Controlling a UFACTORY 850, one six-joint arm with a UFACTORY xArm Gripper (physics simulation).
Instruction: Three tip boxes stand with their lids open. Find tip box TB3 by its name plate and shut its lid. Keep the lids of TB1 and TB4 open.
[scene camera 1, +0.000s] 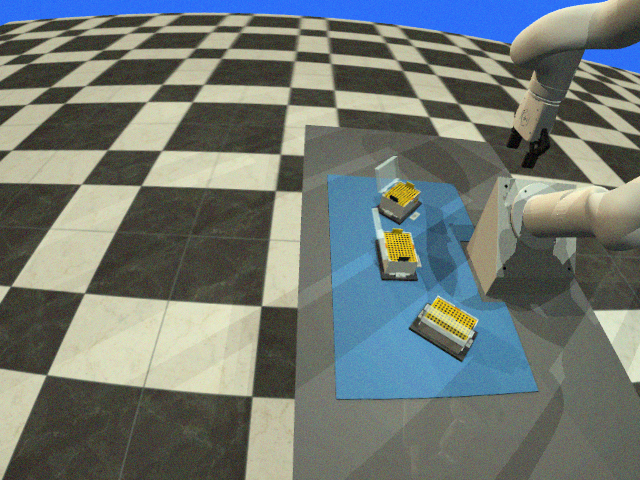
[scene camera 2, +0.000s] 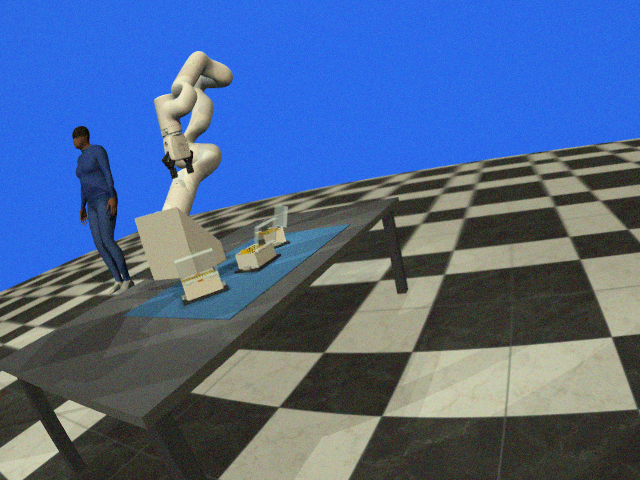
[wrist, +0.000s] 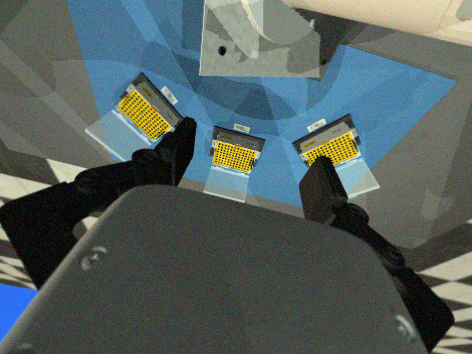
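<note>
Three tip boxes with yellow racks stand with clear lids open: the far one (scene camera 1: 403, 194) (scene camera 2: 273, 236) (wrist: 145, 115), the middle one (scene camera 1: 400, 248) (scene camera 2: 256, 256) (wrist: 235, 156) and the near one (scene camera 1: 449, 319) (scene camera 2: 202, 285) (wrist: 334, 147). In the wrist view, the lids (wrist: 117, 134) (wrist: 226, 184) (wrist: 362, 179) reach away from the arm's base. Small white name plates (wrist: 169, 95) (wrist: 241, 128) (wrist: 316, 125) lie beside the boxes; their text is too small to read, so I cannot tell which is TB3. My gripper (scene camera 1: 520, 153) (scene camera 2: 181, 171) (wrist: 252, 154) is open, empty and high above the table.
The boxes stand on a blue mat (scene camera 1: 372, 361) (scene camera 2: 170, 307) (wrist: 405, 90) on a grey table (scene camera 1: 356, 439) (scene camera 2: 129, 361). The robot's base block (scene camera 1: 488, 258) (scene camera 2: 162, 245) (wrist: 260, 62) stands beside the mat. A person (scene camera 2: 95, 175) in blue stands behind the table.
</note>
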